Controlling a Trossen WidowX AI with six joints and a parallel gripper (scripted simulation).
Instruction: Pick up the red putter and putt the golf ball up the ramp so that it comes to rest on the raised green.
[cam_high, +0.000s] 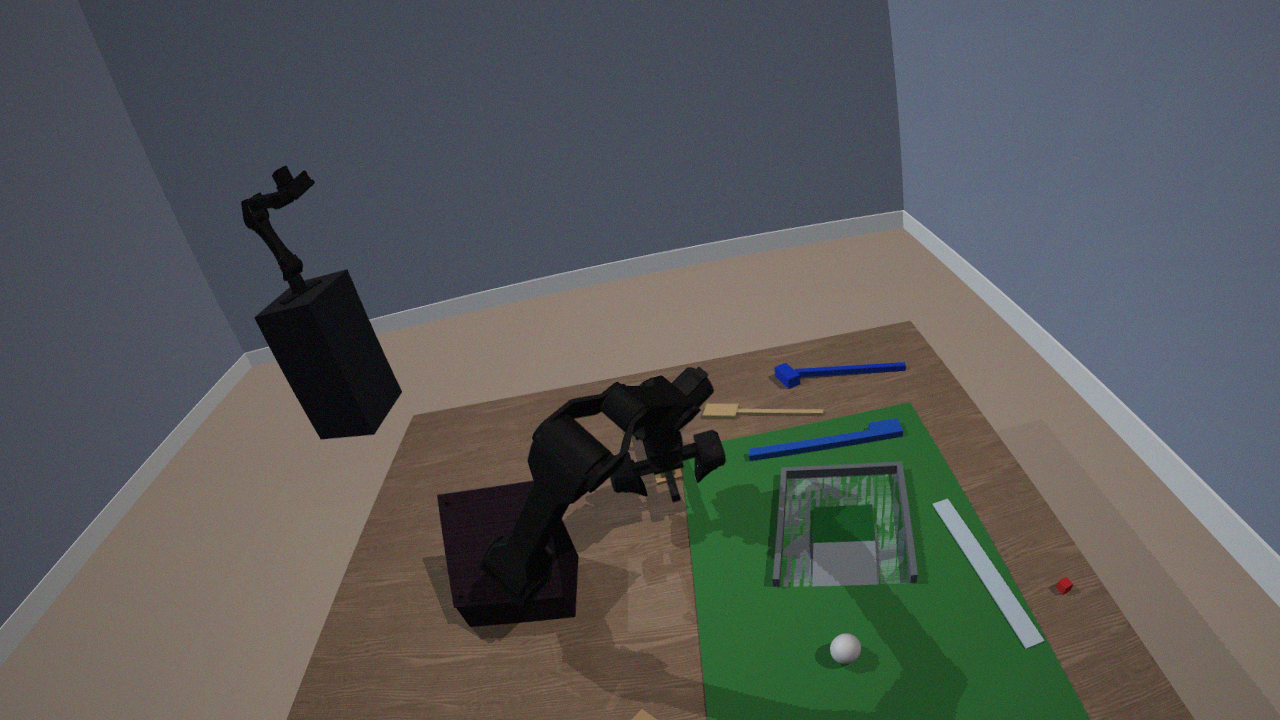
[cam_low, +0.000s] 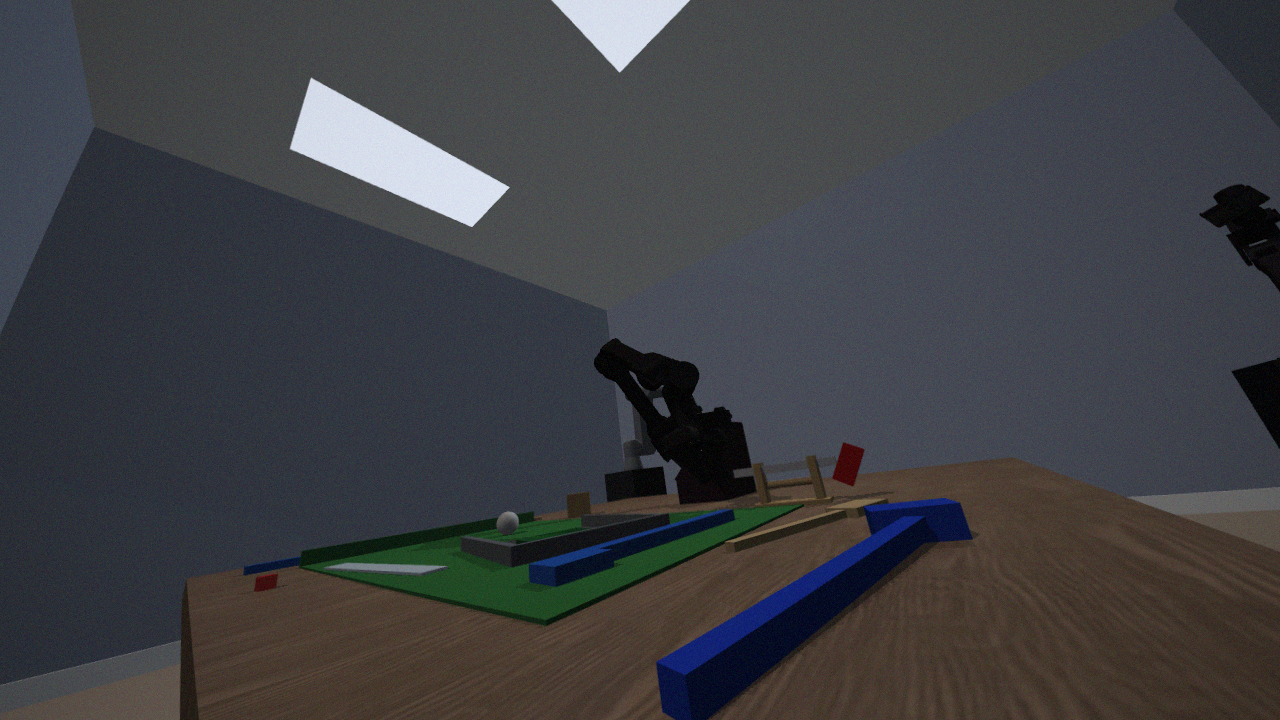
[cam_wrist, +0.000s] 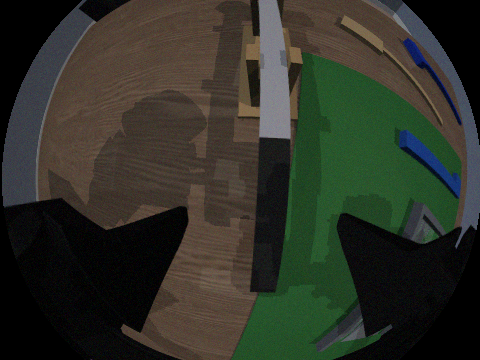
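Now: the red putter 3 cm behind my gripper tip and 11 cm to the left of it. From my gripper tip the other things lie so: blue putter 35 cm ahead, 34 cm to the left, 4 cm below; then wooden rack 3 cm behind, 13 cm to the left, 2 cm below; then white golf ball 25 cm ahead, 33 cm to the right, 3 cm below.
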